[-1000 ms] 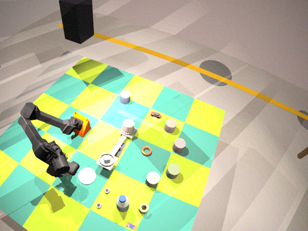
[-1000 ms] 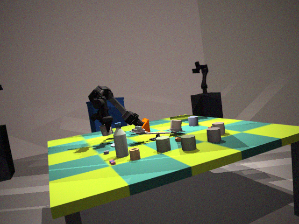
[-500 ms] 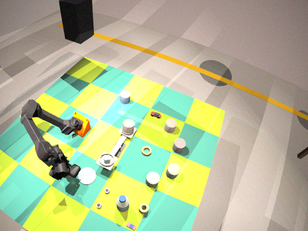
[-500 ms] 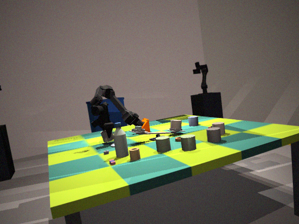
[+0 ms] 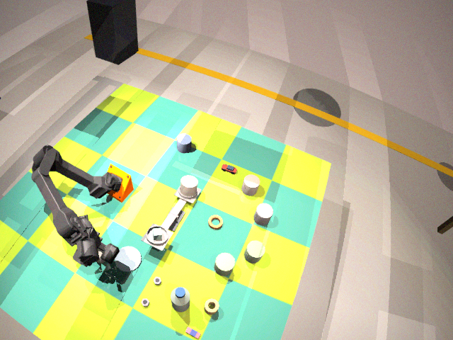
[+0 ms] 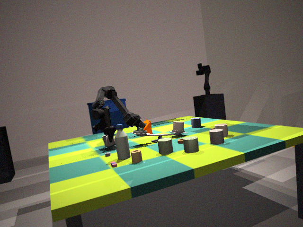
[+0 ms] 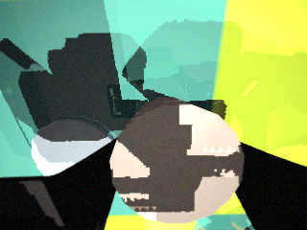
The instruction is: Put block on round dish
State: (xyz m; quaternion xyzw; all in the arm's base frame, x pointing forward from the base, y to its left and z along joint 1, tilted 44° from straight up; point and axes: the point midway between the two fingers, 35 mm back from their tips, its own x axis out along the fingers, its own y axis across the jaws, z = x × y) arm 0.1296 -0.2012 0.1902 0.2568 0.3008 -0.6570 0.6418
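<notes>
Now: the dark grey-green block 17 cm ahead of my gripper tip, 16 cm to the left of it and 6 cm above it. Also, from my gripper tip: blue-grey cylinder: 63 cm to the left, 1 cm behind, 1 cm above; then round dish: 10 cm ahead, 4 cm to the left, 2 cm below; then balance beam: 28 cm to the left, 16 cm ahead, 1 cm above.
</notes>
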